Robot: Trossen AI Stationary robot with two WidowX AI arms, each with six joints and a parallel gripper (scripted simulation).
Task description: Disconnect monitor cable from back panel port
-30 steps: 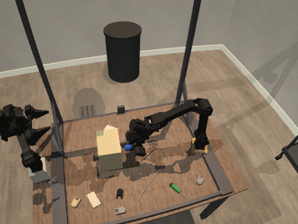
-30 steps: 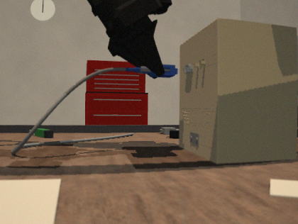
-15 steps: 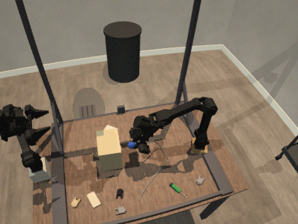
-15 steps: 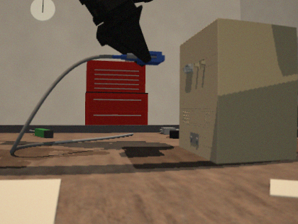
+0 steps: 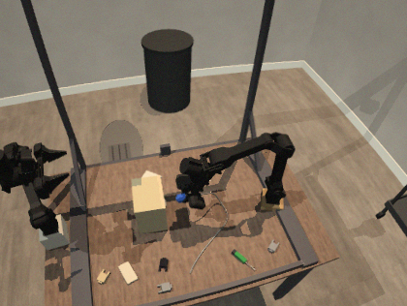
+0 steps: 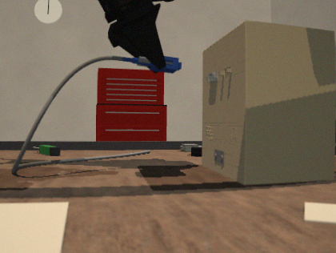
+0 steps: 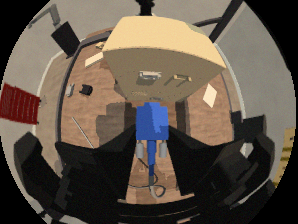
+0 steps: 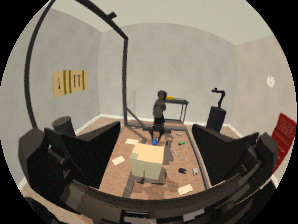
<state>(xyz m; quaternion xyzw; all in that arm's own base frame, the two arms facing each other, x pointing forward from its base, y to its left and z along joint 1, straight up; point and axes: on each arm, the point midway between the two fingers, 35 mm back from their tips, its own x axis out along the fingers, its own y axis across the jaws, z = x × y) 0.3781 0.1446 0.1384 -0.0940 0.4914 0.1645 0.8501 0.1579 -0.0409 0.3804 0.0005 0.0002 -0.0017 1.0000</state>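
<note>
The blue plug is 10 mm to the right of my left hand and 20 mm below it. Also, from my left hand: back panel (20 mm behind, 100 mm to the right, 70 mm below); then beige box (30 mm behind, 150 mm to the right, 80 mm below).
</note>
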